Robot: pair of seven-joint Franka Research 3 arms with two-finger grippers.
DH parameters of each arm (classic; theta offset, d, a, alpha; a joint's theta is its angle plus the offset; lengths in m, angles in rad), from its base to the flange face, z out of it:
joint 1: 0 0.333 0 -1.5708
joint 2: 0 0 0 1.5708
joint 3: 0 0.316 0.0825 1.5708
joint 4: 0 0 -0.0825 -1.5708
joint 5: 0 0.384 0 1.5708
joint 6: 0 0 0.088 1.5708
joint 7: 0 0.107 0 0
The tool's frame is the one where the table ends.
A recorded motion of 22 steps. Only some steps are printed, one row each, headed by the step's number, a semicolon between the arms.
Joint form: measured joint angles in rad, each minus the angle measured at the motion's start. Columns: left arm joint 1, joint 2, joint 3, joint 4, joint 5, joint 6, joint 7; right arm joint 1, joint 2, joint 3, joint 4, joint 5, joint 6, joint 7.
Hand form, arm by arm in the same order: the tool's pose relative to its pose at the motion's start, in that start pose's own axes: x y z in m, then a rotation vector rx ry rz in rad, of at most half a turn. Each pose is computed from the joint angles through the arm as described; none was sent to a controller.
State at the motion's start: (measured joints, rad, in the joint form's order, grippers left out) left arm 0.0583 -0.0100 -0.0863 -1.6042 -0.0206 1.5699 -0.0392; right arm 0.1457 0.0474 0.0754 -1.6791 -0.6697 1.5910 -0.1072
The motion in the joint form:
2: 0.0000 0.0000 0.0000 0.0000 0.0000 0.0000 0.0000; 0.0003 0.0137 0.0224 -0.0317 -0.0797 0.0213 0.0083
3: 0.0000 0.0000 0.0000 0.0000 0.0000 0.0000 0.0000; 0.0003 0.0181 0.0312 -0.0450 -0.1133 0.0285 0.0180
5: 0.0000 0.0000 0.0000 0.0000 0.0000 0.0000 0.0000; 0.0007 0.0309 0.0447 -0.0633 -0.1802 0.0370 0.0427
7: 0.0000 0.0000 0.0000 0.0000 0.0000 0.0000 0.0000; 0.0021 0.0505 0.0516 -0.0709 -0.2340 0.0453 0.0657
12: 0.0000 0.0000 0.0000 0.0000 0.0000 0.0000 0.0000; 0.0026 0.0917 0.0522 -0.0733 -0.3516 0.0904 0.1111
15: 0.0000 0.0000 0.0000 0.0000 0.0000 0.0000 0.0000; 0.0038 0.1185 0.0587 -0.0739 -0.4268 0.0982 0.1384
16: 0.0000 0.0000 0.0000 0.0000 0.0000 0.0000 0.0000; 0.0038 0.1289 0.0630 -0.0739 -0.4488 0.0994 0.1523
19: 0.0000 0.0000 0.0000 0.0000 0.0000 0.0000 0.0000; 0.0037 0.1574 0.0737 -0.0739 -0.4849 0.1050 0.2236
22: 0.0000 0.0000 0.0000 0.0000 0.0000 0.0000 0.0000; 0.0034 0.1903 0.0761 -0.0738 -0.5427 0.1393 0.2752
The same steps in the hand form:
2: 0.0000 0.0000 0.0000 0.0000 0.0000 0.0000; 0.0093 -0.0143 0.0076 -0.0796 -0.0066 -0.0409
3: 0.0000 0.0000 0.0000 0.0000 0.0000 0.0000; 0.0124 -0.0198 0.0105 -0.1131 -0.0089 -0.0514
5: 0.0000 0.0000 0.0000 0.0000 0.0000 0.0000; 0.0188 -0.0282 0.0164 -0.1788 -0.0155 -0.0622
7: 0.0000 0.0000 0.0000 0.0000 0.0000 0.0000; 0.0266 -0.0346 0.0231 -0.2299 -0.0196 -0.0687
12: 0.0000 0.0000 0.0000 0.0000 0.0000 0.0000; 0.0445 -0.0385 0.0352 -0.3386 0.0038 -0.0732
15: 0.0000 0.0000 0.0000 0.0000 0.0000 0.0000; 0.0546 -0.0440 0.0418 -0.4081 0.0077 -0.0822
16: 0.0000 0.0000 0.0000 0.0000 0.0000 0.0000; 0.0583 -0.0474 0.0442 -0.4279 0.0099 -0.0823
19: 0.0000 0.0000 0.0000 0.0000 0.0000 0.0000; 0.0683 -0.0584 0.0519 -0.4569 0.0253 -0.0470
22: 0.0000 0.0000 0.0000 0.0000 0.0000 0.0000; 0.0816 -0.0676 0.0617 -0.5003 0.0603 -0.0407

